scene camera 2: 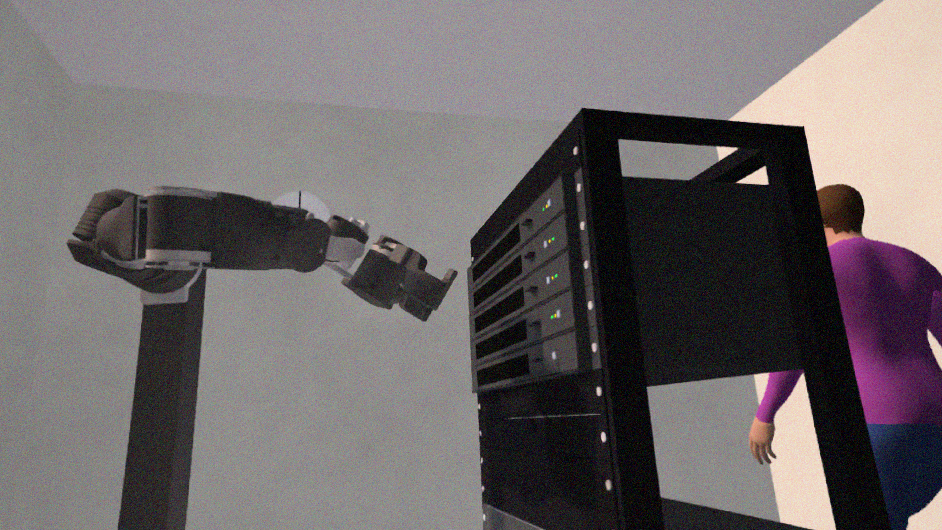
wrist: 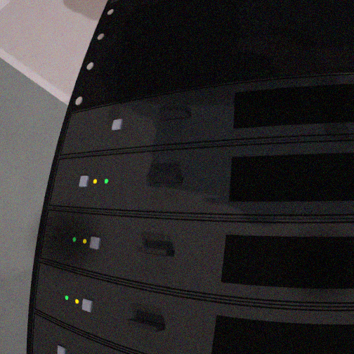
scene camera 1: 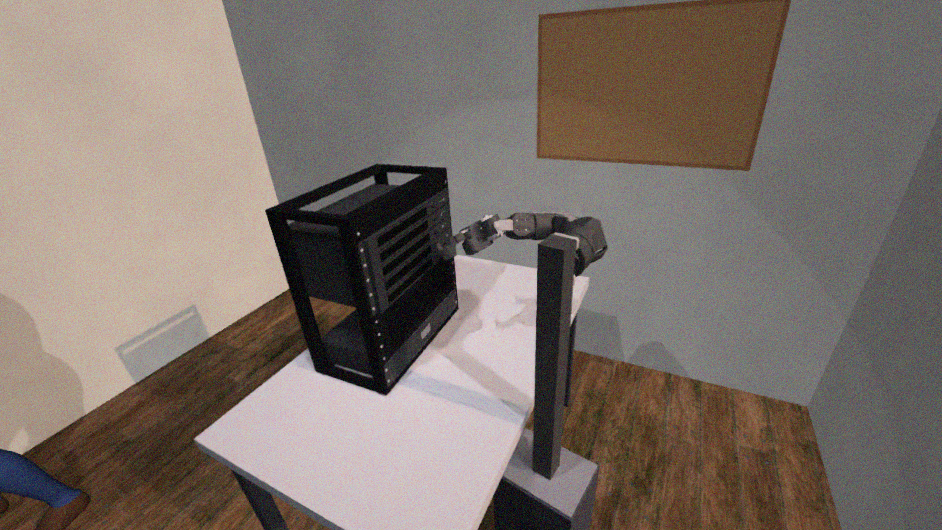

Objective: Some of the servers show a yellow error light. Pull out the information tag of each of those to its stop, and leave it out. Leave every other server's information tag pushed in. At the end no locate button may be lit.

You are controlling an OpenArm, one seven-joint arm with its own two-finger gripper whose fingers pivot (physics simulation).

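The rack (scene camera 1: 368, 276) (scene camera 2: 718, 121) holds several stacked servers. The wrist view shows it upside down. The lowest server (scene camera 2: 569, 346) (wrist: 92, 137) shows a pale button (scene camera 2: 554, 355) (wrist: 116, 124) and no lights. The four above it show a yellow and a green light beside a pale grey button, as on the second-lowest server (wrist: 65, 190). No button looks clearly lit. Small dark tags (scene camera 2: 534, 324) (wrist: 166, 173) (wrist: 159, 245) (wrist: 148, 320) lie close to the fronts; exact travel is hard to tell. My gripper (scene camera 1: 449, 245) (scene camera 2: 442, 294) is open, apart from the rack front at mid-server height; its fingers do not show in the wrist view.
The rack stands on a white table (scene camera 1: 368, 441). The arm's dark post (scene camera 1: 552, 355) (scene camera 2: 161, 395) stands in front of the rack. A person in purple (scene camera 2: 886, 329) is behind the rack. A strip of air separates the gripper from the server fronts.
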